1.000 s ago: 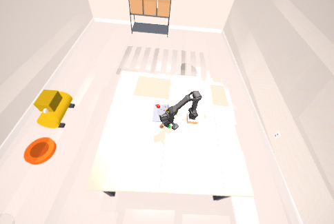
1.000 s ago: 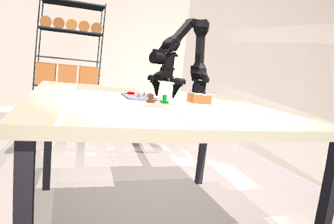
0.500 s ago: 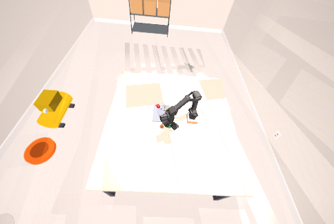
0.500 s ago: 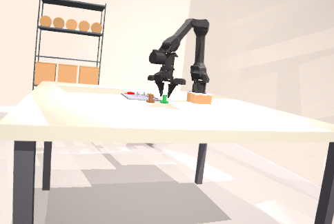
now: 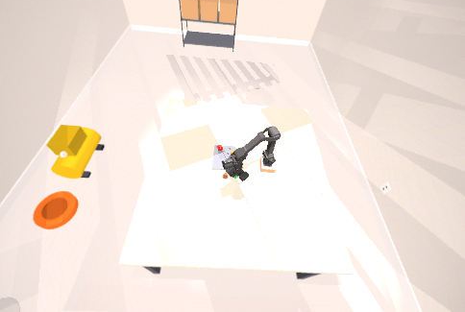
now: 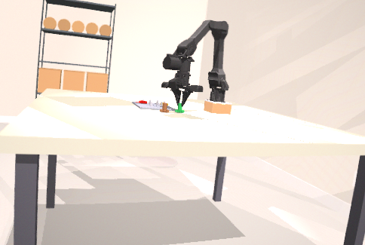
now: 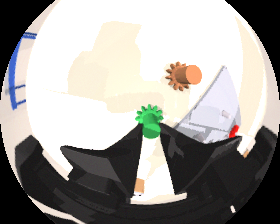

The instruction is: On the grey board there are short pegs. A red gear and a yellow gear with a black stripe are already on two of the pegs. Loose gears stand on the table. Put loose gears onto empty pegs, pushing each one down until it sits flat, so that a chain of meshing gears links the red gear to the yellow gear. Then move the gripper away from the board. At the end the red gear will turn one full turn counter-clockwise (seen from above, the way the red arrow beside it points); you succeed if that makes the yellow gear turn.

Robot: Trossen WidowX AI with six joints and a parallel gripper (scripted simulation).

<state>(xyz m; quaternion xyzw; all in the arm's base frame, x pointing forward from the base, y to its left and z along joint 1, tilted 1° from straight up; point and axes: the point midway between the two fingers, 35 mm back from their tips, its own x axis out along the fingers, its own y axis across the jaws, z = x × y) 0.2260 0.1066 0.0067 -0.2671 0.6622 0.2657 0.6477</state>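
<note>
Right now the red gear is 220 mm to the right of my gripper tip, 130 mm ahead of it and 10 mm below it. The rest, counted from my gripper tip: yellow gear: 180 mm to the right, 30 mm ahead, 10 mm below; brown gear: 70 mm ahead, 10 mm to the left, 10 mm below; green gear: 10 mm below.
</note>
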